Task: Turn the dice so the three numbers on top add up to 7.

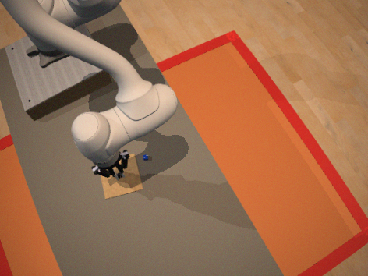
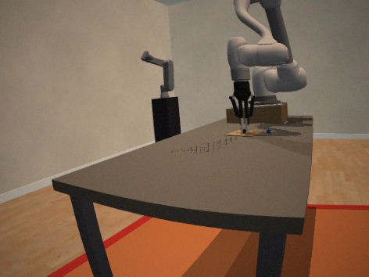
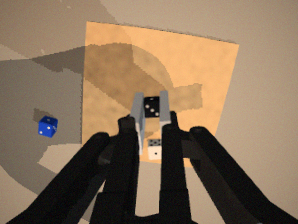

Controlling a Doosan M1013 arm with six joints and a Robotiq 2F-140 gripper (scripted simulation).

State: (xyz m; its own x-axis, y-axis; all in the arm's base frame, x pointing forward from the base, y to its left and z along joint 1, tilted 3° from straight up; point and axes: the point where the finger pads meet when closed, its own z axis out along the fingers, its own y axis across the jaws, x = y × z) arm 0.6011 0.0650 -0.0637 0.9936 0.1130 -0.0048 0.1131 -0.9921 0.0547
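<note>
Now: hand 30 mm above the black die. From my hand the other things lie so: tan mat 40 mm below; then white die 50 mm behind, 30 mm below, 10 mm to the right; then blue die 110 mm to the left, 30 mm below, 30 mm behind.
</note>
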